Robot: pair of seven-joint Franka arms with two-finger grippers.
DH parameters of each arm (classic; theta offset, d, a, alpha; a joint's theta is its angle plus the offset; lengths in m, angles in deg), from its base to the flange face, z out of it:
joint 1: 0 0.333 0 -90
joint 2: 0 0 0 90
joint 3: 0 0.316 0.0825 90
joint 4: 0 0 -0.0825 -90
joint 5: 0 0.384 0 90
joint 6: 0 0 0.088 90
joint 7: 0 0.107 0 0
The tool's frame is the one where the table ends.
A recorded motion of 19 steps. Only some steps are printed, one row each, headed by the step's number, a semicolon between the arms.
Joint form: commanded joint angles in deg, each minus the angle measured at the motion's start. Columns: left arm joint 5, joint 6, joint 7, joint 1, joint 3, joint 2, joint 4; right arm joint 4, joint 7, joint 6, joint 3, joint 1, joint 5, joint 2.
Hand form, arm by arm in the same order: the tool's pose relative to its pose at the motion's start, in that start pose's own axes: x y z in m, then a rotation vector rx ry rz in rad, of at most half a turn. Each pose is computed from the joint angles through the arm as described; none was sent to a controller.
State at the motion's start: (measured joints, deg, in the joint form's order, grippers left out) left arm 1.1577 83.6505 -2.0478 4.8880 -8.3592 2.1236 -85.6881; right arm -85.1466 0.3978 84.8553 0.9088 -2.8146 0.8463 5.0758
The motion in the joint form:
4: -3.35 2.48 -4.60 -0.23 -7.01 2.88 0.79; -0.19 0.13 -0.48 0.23 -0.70 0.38 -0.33
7: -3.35 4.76 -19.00 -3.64 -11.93 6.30 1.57; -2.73 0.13 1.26 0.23 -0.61 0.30 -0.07
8: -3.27 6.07 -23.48 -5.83 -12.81 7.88 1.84; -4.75 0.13 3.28 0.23 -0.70 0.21 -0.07
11: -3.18 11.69 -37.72 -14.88 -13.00 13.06 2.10; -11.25 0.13 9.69 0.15 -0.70 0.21 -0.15
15: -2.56 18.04 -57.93 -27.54 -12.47 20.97 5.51; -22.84 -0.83 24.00 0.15 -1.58 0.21 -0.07
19: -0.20 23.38 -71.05 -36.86 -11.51 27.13 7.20; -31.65 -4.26 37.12 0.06 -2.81 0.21 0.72
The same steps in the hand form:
4: 0.0131 0.0743 0.0147 -0.0676 0.0014 0.0510; -0.0027 0.0040 -0.0009 0.0076 -0.0058 0.0097
7: 0.0165 0.1538 0.0351 -0.0827 -0.0179 -0.0574; 0.0020 0.0036 0.0195 0.0061 -0.0243 0.0092
8: 0.0171 0.1840 0.0455 -0.0885 -0.0239 -0.0838; 0.0053 0.0049 0.0329 0.0047 -0.0243 0.0115
11: 0.0113 0.2806 0.0867 -0.1073 -0.0395 -0.1798; 0.0120 0.0065 0.0762 0.0047 -0.0244 0.0150
15: -0.0198 0.4093 0.1357 -0.1313 -0.0614 -0.3371; 0.0177 0.0169 0.1520 0.0051 0.0220 0.0173
19: -0.0584 0.4963 0.1878 -0.1190 -0.0590 -0.4266; 0.0162 0.0312 0.2119 0.0016 0.0838 -0.0165

